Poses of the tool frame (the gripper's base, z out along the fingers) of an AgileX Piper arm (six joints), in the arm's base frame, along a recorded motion.
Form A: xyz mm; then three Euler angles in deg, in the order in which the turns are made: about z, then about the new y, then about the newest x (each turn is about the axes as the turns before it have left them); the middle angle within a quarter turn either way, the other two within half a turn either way.
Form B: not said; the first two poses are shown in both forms.
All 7 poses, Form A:
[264 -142 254 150.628 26.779 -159.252]
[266 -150 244 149.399 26.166 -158.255]
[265 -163 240 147.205 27.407 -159.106]
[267 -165 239 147.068 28.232 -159.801]
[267 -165 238 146.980 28.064 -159.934]
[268 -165 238 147.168 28.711 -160.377]
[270 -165 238 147.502 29.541 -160.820]
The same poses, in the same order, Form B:
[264 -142 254 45.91 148.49 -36.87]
[266 -150 244 47.90 148.70 -38.49]
[265 -163 240 50.51 146.93 -38.14]
[267 -165 239 50.40 146.12 -37.38]
[267 -165 238 50.49 146.28 -37.20]
[268 -165 238 50.03 145.71 -36.66]
[270 -165 238 49.36 144.99 -36.11]

